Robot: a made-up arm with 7 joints.
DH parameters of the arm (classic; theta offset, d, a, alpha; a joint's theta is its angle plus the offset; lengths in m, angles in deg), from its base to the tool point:
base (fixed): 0 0 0 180
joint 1: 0 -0.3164 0 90
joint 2: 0 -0.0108 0 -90
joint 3: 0 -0.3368 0 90
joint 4: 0 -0.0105 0 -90
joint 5: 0 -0.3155 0 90
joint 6: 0 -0.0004 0 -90
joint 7: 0 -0.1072 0 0
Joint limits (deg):
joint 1: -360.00..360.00
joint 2: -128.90..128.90
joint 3: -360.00..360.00
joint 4: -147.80..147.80
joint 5: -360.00..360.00
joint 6: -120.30..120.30
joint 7: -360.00..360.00
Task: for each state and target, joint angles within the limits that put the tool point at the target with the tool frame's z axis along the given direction. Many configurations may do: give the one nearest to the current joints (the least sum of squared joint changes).
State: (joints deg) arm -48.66 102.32 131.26 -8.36 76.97 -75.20 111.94
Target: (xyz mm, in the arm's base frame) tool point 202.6 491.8 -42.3 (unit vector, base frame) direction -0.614 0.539 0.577
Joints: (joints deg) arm -69.05 110.03 142.51 -21.69 86.34 -92.81 111.94
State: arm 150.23 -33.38 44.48 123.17 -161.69 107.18 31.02
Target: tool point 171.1 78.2 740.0 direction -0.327 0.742 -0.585
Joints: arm 194.92 -57.08 32.97 101.73 -136.98 108.14 31.02
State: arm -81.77 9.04 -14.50 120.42 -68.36 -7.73 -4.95
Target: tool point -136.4 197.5 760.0 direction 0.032 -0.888 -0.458
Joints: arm -87.61 -29.07 -30.11 97.02 -79.73 -26.60 -4.95
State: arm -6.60 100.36 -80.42 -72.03 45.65 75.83 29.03
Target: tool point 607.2 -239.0 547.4 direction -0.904 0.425 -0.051
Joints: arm -4.66 77.12 -61.31 -52.01 39.08 35.31 29.03
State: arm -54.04 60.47 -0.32 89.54 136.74 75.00 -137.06
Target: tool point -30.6 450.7 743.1 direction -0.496 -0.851 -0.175
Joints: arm -77.97 13.58 -38.31 64.09 99.91 52.31 -137.06
